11 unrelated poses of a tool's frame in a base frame.
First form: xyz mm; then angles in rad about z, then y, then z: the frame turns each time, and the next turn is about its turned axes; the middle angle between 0 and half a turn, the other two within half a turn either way.
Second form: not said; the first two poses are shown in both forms.
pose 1, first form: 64, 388, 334, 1.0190, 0.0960, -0.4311
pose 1, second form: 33.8, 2.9, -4.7, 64, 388, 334
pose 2, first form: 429, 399, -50, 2.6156, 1.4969, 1.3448
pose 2, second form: 174.3, -59.6, -81.6, 429, 399, -50
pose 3, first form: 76, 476, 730, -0.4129, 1.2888, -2.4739
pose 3, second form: 160.7, 61.6, 54.2, 76, 476, 730
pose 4, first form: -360, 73, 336, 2.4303, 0.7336, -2.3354
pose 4, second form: -3.1, -30.5, -30.5, -360, 73, 336
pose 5, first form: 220, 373, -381, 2.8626, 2.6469, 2.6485
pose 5, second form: 169.8, -27.2, -171.6, 220, 373, -381
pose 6, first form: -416, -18, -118, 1.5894, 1.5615, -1.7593
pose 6, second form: -10.8, -1.1, -89.5, -416, -18, -118
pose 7, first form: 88, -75, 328, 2.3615, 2.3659, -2.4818
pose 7, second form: -88.0, -29.9, -145.4, 88, -75, 328
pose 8, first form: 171, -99, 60, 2.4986, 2.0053, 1.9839
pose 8, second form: 174.3, -46.5, -127.7, 171, -99, 60
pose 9, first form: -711, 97, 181, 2.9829, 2.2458, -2.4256
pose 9, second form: -124.6, -50.4, -168.8, -711, 97, 181
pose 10, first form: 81, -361, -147, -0.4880, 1.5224, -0.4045
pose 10, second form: -108.0, 61.9, 84.1, 81, -361, -147
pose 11, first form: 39, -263, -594, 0.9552, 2.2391, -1.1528
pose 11, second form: 47.6, 27.0, -134.0, 39, -263, -594
